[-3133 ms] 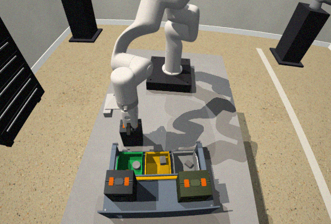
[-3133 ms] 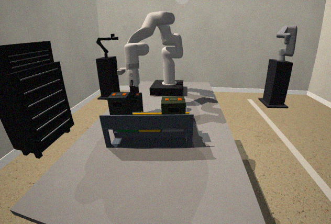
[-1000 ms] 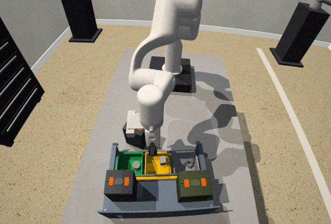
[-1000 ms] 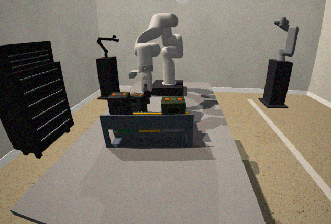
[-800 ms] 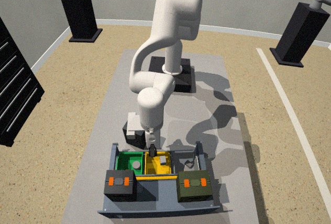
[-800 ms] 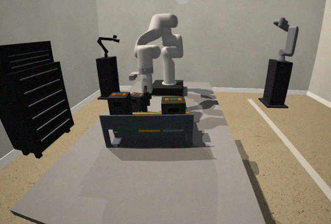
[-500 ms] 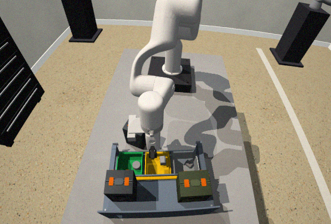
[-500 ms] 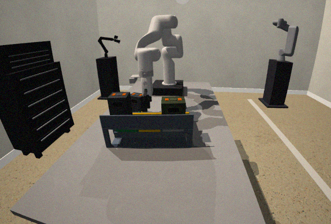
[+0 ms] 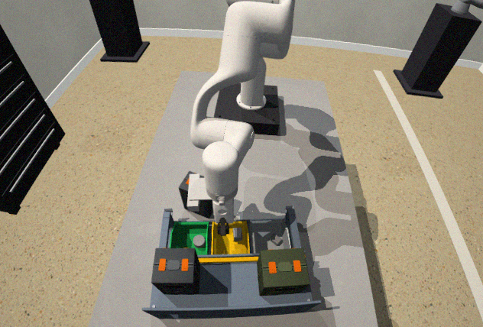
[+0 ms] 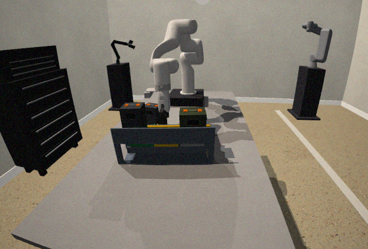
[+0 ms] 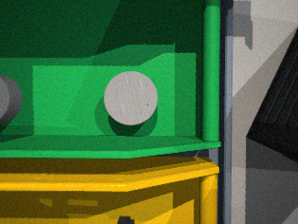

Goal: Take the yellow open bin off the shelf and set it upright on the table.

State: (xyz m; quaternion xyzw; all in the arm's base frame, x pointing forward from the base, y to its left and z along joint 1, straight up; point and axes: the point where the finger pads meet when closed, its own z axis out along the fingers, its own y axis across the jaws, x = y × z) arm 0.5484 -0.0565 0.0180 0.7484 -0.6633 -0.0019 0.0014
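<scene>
Now: the yellow open bin 80 mm ahead of my hand, 30 mm to the left of it and 40 mm below it. Also, from my hand: green bin (90 mm ahead, 80 mm to the right, 40 mm below); then grey shelf (100 mm ahead, 30 mm to the left, 20 mm below); then yellow bar (130 mm ahead, 30 mm to the left, 20 mm above).
</scene>
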